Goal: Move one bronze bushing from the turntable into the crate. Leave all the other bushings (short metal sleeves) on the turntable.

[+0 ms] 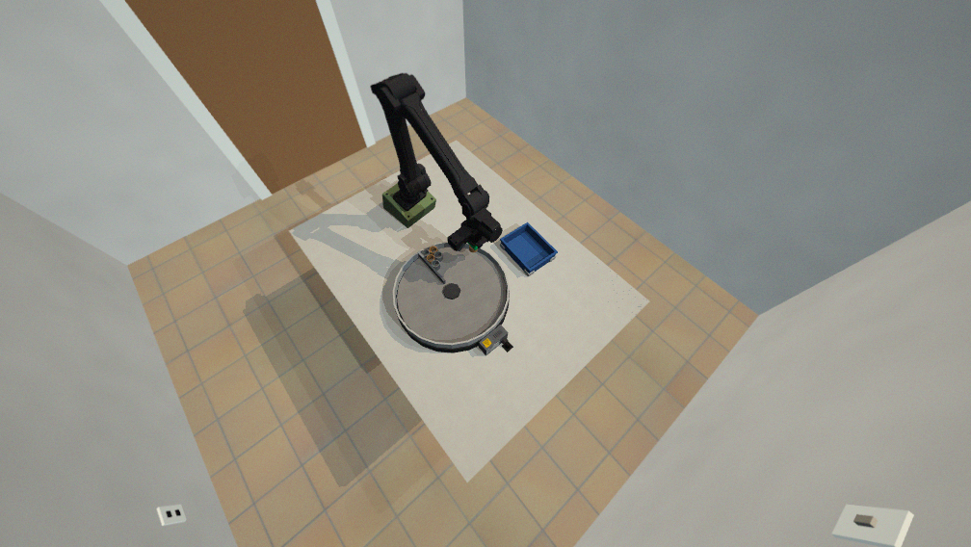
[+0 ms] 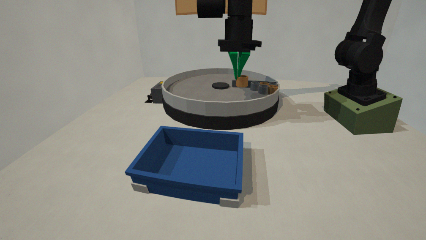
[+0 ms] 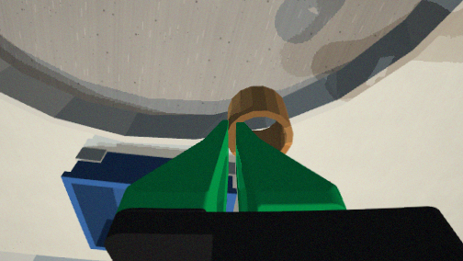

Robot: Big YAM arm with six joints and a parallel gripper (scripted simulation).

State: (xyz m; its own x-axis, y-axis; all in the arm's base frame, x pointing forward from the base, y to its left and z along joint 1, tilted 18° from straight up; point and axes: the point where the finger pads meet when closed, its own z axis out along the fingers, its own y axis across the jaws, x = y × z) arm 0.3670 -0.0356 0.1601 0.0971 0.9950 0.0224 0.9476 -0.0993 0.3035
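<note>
Right now the blue crate is 12 cm ahead of my hand, 19 cm to the left of it and 11 cm below it. From my hand the other things lie so: grey turntable: 2 cm ahead, 17 cm to the right, 8 cm below.
</note>
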